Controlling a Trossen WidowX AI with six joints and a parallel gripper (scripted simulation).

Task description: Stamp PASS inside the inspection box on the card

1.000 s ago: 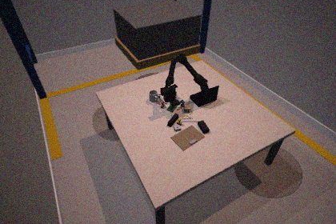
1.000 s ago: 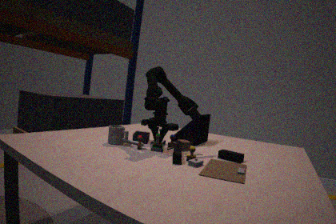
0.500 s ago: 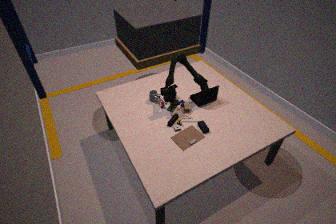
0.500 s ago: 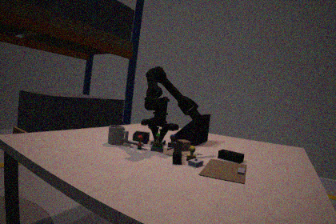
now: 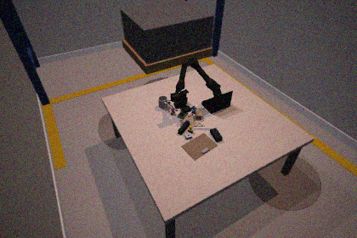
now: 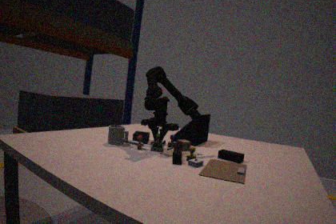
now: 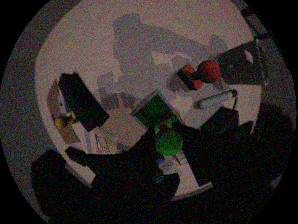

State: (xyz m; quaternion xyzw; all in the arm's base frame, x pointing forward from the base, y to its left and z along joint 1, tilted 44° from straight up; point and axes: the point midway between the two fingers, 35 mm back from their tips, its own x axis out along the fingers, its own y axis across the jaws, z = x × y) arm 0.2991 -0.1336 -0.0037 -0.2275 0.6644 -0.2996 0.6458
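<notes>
Right now the green-knobbed stamp is right at my gripper tip. Also, from my gripper tip: long dark block (80 mm ahead, 140 mm to the left, 20 mm below); red-topped stamp (60 mm ahead, 70 mm to the right, 20 mm below); green-topped box (30 mm below).
</notes>
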